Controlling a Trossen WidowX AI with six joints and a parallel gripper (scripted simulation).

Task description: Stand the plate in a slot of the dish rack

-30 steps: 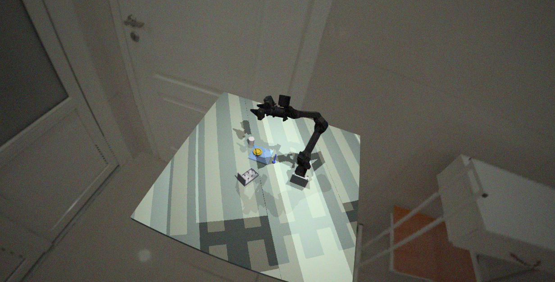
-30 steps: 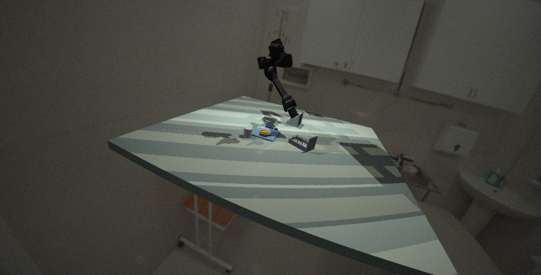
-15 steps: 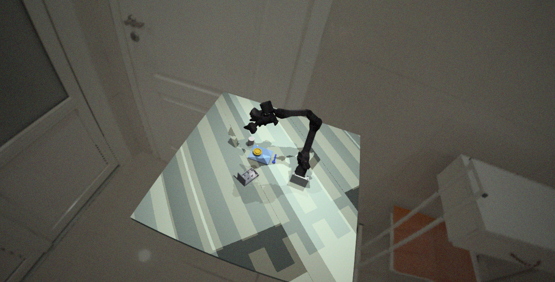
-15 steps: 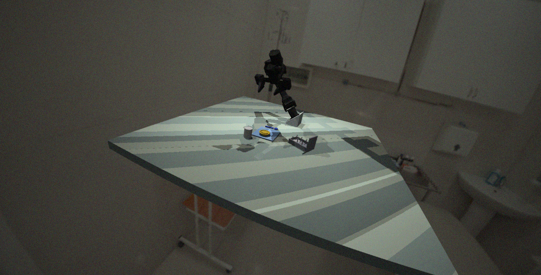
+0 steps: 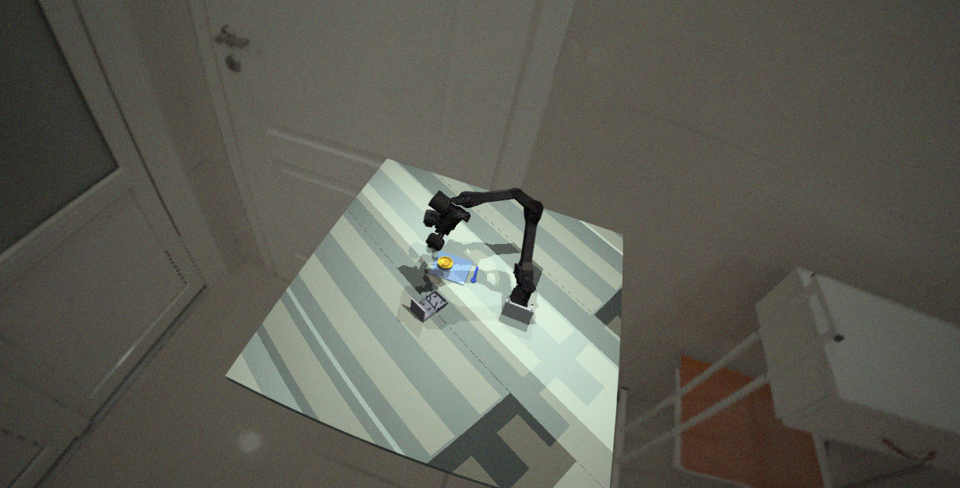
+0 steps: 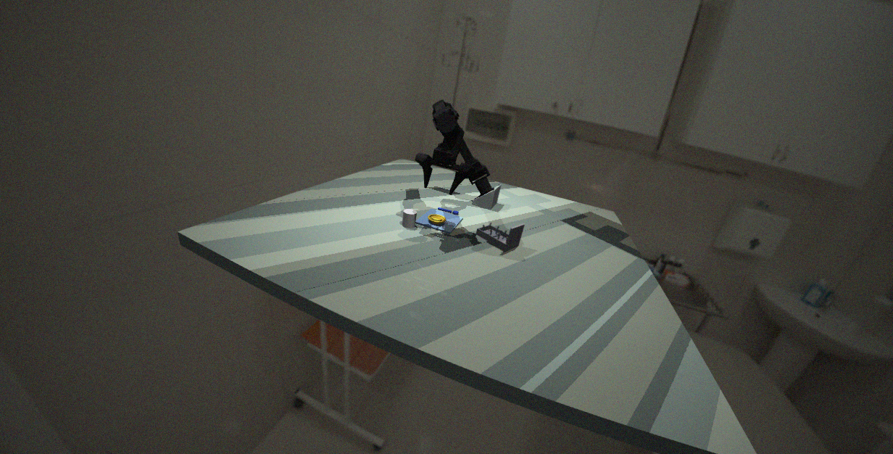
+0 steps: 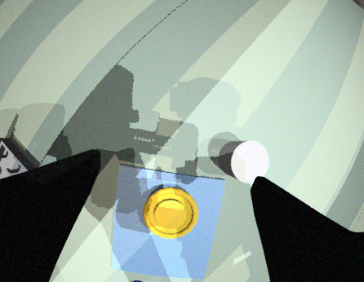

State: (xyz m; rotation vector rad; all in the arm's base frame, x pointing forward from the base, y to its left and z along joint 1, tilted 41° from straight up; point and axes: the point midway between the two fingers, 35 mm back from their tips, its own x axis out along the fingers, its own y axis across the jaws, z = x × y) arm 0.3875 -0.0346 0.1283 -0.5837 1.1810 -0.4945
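Right now my gripper tip is 70 mm past the yellow plate, 10 mm to the left of it and 120 mm above it. The rest, counted from my gripper tip: dark dish rack: 70 mm behind, 210 mm to the left, 120 mm below; blue spoon: 200 mm behind, 10 mm to the left, 140 mm below; grey cup: 80 mm to the right, 110 mm below.
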